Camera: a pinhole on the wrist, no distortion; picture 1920 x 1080 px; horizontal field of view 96.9 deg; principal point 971.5 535.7 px. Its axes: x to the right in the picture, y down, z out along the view. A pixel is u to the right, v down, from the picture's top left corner.
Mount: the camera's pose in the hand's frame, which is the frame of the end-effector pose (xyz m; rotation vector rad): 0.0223 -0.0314 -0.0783 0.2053 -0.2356 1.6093
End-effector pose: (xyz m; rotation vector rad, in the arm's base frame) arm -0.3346 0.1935 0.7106 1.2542 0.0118 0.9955
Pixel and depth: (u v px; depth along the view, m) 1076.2 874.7 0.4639
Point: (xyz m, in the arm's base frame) -0.1751 -0.2047 0.6763
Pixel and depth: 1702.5 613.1 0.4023
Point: -0.2676 -0.1485 0.9883
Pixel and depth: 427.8 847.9 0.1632
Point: -0.2201 0.1400 0.5703
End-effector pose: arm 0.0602 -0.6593 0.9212 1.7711 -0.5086 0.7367
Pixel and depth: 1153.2 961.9 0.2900
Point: 0.0555 -0.8468 0.7460
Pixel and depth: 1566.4 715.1 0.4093
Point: 0.0068 -1.0723 0.8675
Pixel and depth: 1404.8 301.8 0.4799
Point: 0.2104 -1.1117 0.9740
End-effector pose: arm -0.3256 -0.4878 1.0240 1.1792 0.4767 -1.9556
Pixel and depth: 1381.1 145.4 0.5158
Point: -0.6079 -0.9605 1.0675
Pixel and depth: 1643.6 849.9 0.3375
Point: -0.3761 -0.7210 1.2945
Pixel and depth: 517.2 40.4 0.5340
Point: -0.9631 -0.6026 0.8774
